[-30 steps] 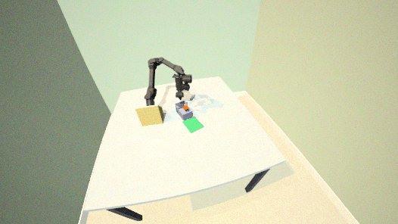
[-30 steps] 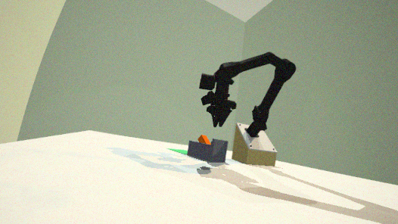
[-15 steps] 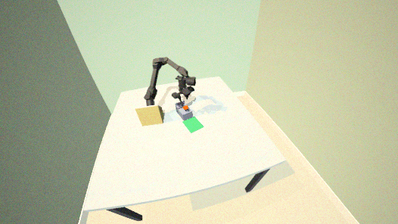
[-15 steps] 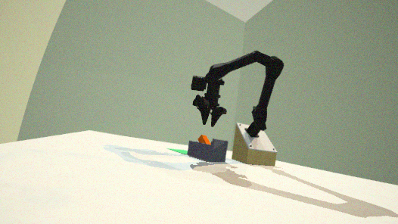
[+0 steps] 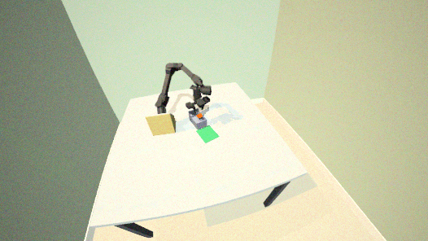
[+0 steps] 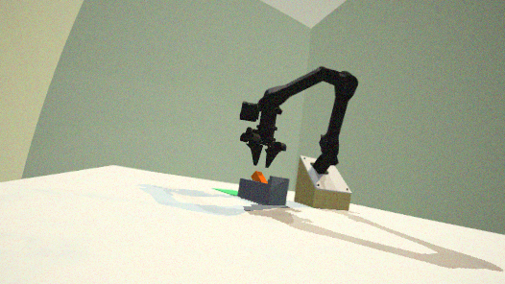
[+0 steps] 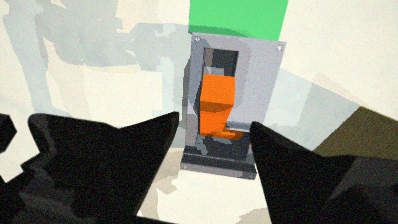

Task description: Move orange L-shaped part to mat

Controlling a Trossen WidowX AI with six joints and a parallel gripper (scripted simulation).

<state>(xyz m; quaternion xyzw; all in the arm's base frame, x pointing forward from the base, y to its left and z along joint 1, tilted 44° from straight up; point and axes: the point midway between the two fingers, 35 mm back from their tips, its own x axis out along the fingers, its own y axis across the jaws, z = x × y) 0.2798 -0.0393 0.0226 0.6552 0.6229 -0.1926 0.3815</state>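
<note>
My gripper tip is 20 mm past the orange L-shaped part, 30 mm to the right of it and 80 mm above it. Round my gripper tip: green mat (20 mm ahead, 150 mm to the right, 130 mm below).
</note>
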